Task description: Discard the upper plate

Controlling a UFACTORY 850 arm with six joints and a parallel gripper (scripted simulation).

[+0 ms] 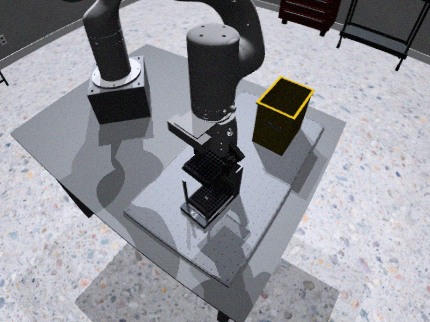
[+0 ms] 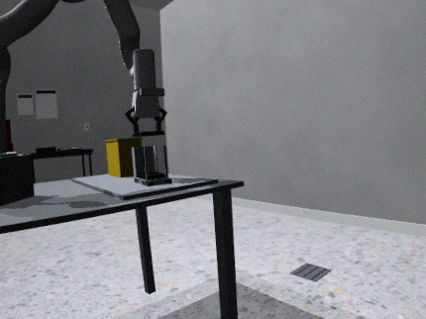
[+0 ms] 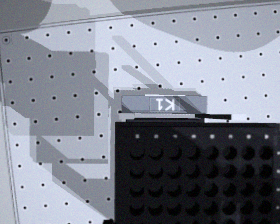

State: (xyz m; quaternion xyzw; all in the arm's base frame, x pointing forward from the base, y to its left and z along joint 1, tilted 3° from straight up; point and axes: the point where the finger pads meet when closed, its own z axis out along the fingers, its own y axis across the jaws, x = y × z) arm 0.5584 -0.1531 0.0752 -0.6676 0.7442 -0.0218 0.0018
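My gripper is now 360 mm to the right of the plastics bin W1, 110 mm above it and 40 mm short of it. Round my hand: black 96-well plate (10 mm below).
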